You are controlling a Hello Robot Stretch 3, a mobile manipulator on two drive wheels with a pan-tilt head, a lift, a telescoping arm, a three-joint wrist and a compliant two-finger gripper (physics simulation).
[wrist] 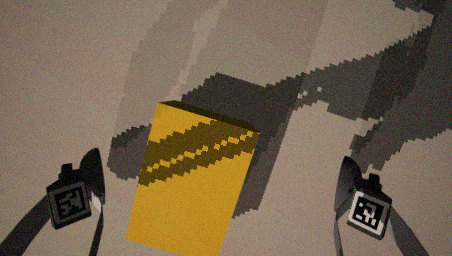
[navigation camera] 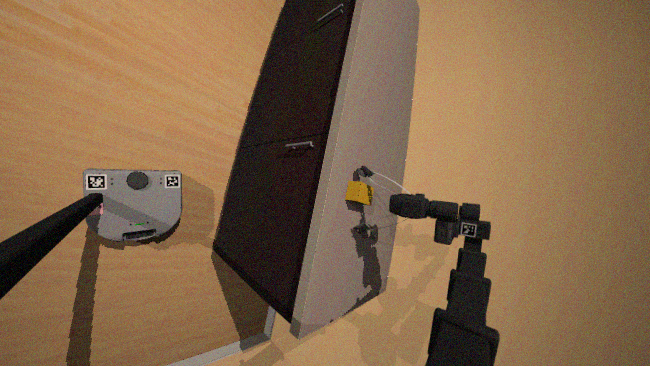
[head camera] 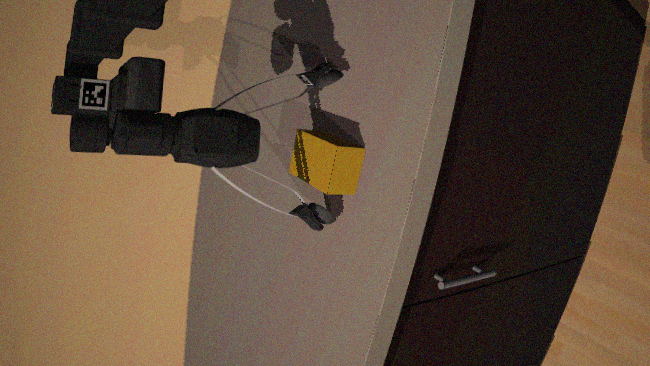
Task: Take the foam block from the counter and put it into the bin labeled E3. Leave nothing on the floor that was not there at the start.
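Where they show: gripper, fingertip midpoint: (wrist: 221, 172) (navigation camera: 355, 198) (head camera: 335, 146); robot's base at its link origin: (navigation camera: 138, 179).
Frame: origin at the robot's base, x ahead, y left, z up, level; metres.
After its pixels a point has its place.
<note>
The yellow foam block (head camera: 325, 160) @(y -0.496, x -0.003, z 0.955 m) (navigation camera: 358, 192) @(y -0.483, x 0.005, z 0.953 m) (wrist: 185, 215) @(y -0.509, x -0.001, z 0.955 m) stands on the light grey counter top (head camera: 270, 290) @(y -0.689, x 0.215, z 0.910 m) (navigation camera: 382, 75) @(y -0.711, x 0.471, z 0.910 m) (wrist: 45, 65) @(y -0.602, x 0.119, z 0.910 m), with thin shadow bands across it. My gripper (head camera: 325, 145) @(y -0.524, x -0.022, z 0.919 m) (navigation camera: 366, 201) @(y -0.524, x -0.022, z 0.919 m) (wrist: 221, 172) @(y -0.524, x -0.022, z 0.919 m) is open wide. Its two fingertips are apart, one to each side of the block in the head view. In the wrist view the block lies between them, closer to the left finger, with gaps on both sides and a wider gap on the right. How high the fingertips are above the counter is hard to tell. The bin labeled E3 does not show.
The counter's dark front (head camera: 525, 150) @(y -0.400, x -0.039, z 0.635 m) (navigation camera: 280, 115) @(y -0.486, x 0.314, z 0.530 m) carries a bar handle (head camera: 467, 281) @(y -0.415, x 0.156, z 0.752 m) (navigation camera: 299, 145). My grey base (navigation camera: 167, 207) @(y -0.108, x -0.125, z 0.160 m) stands on the wooden floor in front of it. A pale grey strip (navigation camera: 220, 352) @(y -0.341, x -1.177, z 0.045 m) runs along the floor near the counter's end.
</note>
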